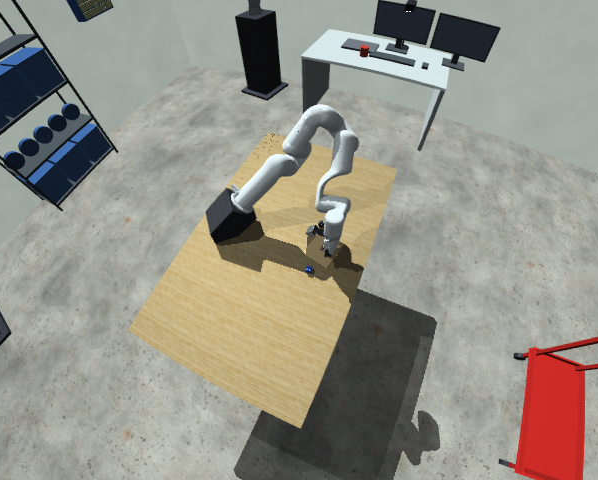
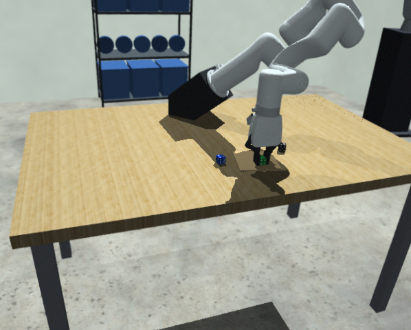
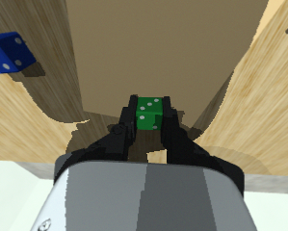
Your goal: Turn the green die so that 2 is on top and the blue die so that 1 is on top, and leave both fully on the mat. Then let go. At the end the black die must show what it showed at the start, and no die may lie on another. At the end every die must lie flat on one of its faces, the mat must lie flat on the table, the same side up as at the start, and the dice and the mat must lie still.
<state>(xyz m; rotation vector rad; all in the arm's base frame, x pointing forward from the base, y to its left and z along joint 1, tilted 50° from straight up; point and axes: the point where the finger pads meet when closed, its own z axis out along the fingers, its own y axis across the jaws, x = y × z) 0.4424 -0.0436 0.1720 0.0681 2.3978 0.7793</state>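
My gripper is now 10 mm above the green die. Also, from my hand: black die 120 mm behind, 110 mm to the left, 20 mm below; then tan mat 40 mm behind, 30 mm below, 10 mm to the right; then blue die 130 mm to the right, 30 mm behind, 20 mm below.
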